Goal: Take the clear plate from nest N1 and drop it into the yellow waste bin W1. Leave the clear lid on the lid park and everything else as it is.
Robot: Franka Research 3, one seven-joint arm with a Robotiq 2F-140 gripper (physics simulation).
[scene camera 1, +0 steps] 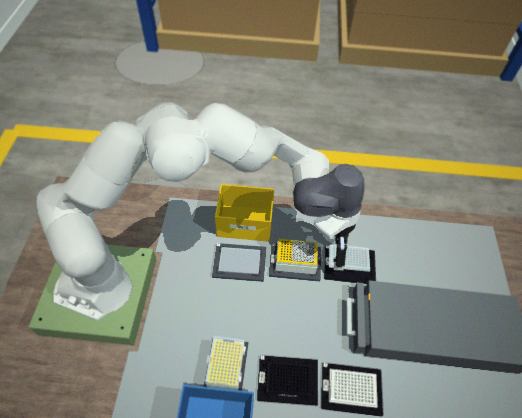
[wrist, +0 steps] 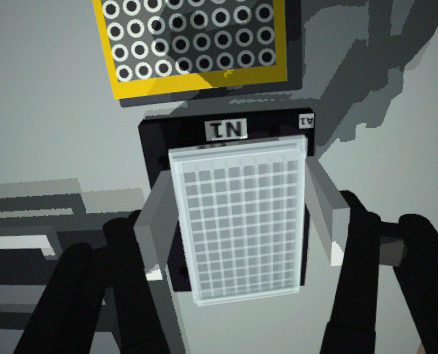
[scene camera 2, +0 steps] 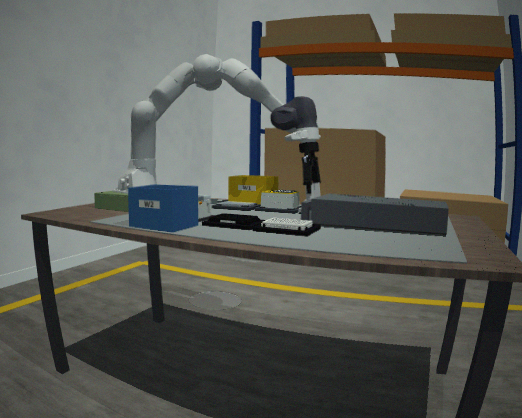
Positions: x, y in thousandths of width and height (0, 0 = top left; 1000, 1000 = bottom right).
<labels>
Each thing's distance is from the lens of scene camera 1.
yellow-topped tip rack (scene camera 1: 568, 614): 135 cm
grey device (scene camera 1: 827, 779): 134 cm
clear plate (scene camera 1: 685, 618): 142 cm
clear lid (scene camera 1: 451, 623): 140 cm
</labels>
